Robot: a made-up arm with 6 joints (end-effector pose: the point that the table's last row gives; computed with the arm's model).
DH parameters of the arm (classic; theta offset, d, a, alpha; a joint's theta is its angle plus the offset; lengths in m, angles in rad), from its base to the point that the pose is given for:
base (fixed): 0.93 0 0.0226 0
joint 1: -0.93 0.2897 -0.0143 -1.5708
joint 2: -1.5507 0 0.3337 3.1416
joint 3: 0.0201 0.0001 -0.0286 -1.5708
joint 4: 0 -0.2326 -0.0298 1.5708
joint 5: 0 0.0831 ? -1.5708
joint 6: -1.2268 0 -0.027 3.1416
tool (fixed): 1.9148 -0.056 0 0
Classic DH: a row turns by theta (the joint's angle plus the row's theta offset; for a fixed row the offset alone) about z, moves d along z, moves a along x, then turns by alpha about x.
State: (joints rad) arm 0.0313 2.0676 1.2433 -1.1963 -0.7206 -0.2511
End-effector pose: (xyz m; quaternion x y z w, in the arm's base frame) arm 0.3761 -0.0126 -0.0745 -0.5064 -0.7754 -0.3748 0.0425
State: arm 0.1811 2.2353 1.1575 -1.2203 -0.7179 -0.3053
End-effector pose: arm 0.2935 0.0268 -0.1367 -0.5208 -0.7836 -0.2944 0.1678
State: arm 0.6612 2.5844 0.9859 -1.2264 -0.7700 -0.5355
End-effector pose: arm 0.1047 0.0292 -0.2073 -0.4879 -0.7858 0.0064 0.3800
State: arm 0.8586 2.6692 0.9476 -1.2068 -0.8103 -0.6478
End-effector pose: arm 0.0712 0.0069 -0.2143 -0.4571 -0.7826 0.1263 0.4033
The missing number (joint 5, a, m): 0.0236
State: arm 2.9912 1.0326 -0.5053 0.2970 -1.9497 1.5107
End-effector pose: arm -0.2749 0.1428 0.2046 0.3910 0.4205 0.6372 0.5140
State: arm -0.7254 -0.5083 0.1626 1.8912 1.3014 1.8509
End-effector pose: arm -0.0621 0.0210 0.7904 0.5491 0.4844 0.6532 0.1928
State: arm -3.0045 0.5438 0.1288 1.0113 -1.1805 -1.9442
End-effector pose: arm -0.4100 -0.0305 0.5266 -0.6904 0.5697 0.3790 0.2347
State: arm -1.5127 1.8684 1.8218 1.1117 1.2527 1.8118
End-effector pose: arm -0.0739 -0.5054 0.1981 0.5399 -0.0744 0.8254 0.1474
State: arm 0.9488 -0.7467 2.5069 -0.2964 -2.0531 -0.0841
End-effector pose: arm -0.2372 -0.4314 0.5420 -0.2045 0.1062 0.4424 0.8667
